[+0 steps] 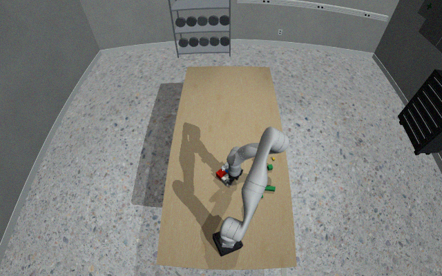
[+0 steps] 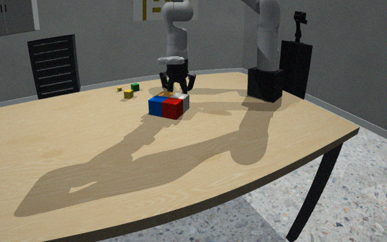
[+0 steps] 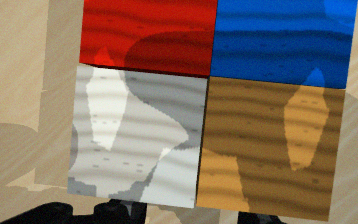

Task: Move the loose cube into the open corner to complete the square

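My gripper is now 50 mm to the right of the white cube and 10 mm above it. From my hand the other things lie so: blue cube 80 mm ahead, 50 mm to the left, 10 mm below; then long green block 20 mm behind, 230 mm to the right, 20 mm below; then red cube 40 mm ahead, 80 mm to the left, 10 mm below.
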